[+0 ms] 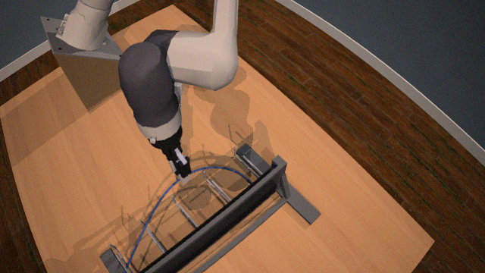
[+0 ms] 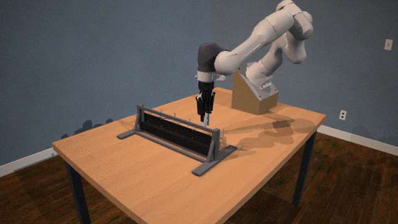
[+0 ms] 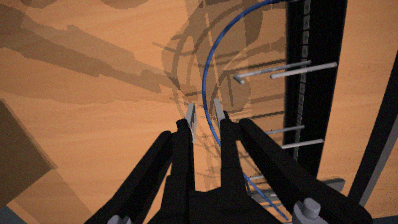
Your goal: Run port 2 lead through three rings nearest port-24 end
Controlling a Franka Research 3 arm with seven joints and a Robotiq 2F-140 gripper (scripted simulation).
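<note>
Right now my hand is 17 cm short of the rack, 3 cm to the left of it and 2 cm above it.
</note>
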